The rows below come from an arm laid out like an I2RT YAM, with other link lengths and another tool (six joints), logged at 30 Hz.
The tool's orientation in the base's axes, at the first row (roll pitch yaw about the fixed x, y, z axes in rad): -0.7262 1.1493 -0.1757
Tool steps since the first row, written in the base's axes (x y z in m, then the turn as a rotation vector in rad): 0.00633 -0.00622 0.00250 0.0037 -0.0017 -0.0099; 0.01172 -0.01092 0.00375 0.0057 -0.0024 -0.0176; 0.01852 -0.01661 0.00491 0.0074 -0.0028 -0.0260; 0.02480 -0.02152 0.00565 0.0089 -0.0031 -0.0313; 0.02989 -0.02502 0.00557 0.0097 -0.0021 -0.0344; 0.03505 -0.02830 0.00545 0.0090 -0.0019 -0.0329; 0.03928 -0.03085 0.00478 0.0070 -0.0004 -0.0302; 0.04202 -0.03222 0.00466 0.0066 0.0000 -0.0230; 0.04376 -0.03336 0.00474 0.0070 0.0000 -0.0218; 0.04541 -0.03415 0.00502 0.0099 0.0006 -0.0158; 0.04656 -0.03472 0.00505 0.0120 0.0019 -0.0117; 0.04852 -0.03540 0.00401 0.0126 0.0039 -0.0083; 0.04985 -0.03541 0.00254 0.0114 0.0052 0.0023
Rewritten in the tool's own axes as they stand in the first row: 0.00071 -0.00887 0.00243 0.0106 -0.0005 -0.0010; 0.00208 -0.01567 0.00454 0.0185 0.0001 -0.0022; 0.00417 -0.02395 0.00721 0.0269 0.0013 -0.0036; 0.00637 -0.03121 0.00976 0.0324 0.0017 -0.0042; 0.00875 -0.03651 0.01188 0.0354 0.0031 -0.0040; 0.01117 -0.04164 0.01415 0.0338 0.0031 -0.0040; 0.01367 -0.04558 0.01592 0.0304 0.0046 -0.0039; 0.01498 -0.04798 0.01731 0.0236 0.0032 -0.0018; 0.01569 -0.04977 0.01809 0.0227 0.0027 -0.0012; 0.01615 -0.05128 0.01906 0.0184 0.0002 0.0033; 0.01663 -0.05230 0.01967 0.0154 -0.0008 0.0069; 0.01842 -0.05350 0.02053 0.0124 -0.0003 0.0095; 0.02030 -0.05373 0.02112 0.0021 -0.0016 0.0125
